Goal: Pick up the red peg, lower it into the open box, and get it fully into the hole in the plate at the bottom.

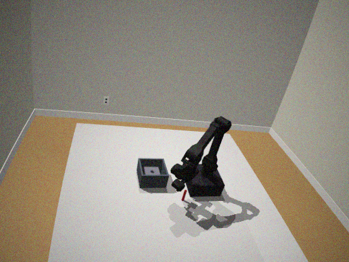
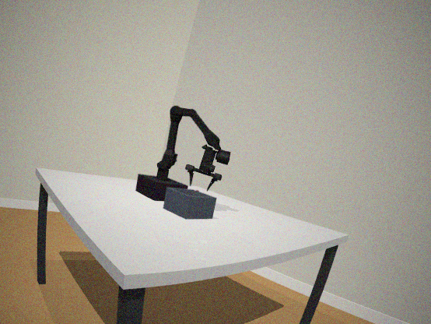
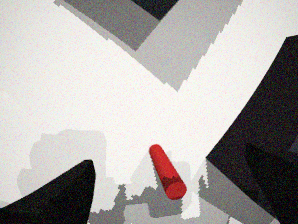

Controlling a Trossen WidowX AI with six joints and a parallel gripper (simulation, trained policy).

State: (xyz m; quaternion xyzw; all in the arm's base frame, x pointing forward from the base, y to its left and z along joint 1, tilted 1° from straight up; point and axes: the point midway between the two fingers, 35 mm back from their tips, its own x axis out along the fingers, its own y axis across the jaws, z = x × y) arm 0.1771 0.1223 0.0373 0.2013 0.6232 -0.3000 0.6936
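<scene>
My gripper tip is now 2 cm past the red peg, 2 cm to the right of it and 5 cm above it. Also, from my gripper tip: dark grey box: 15 cm ahead, 15 cm to the right, 7 cm below; plate: 15 cm ahead, 15 cm to the right, 5 cm below.
</scene>
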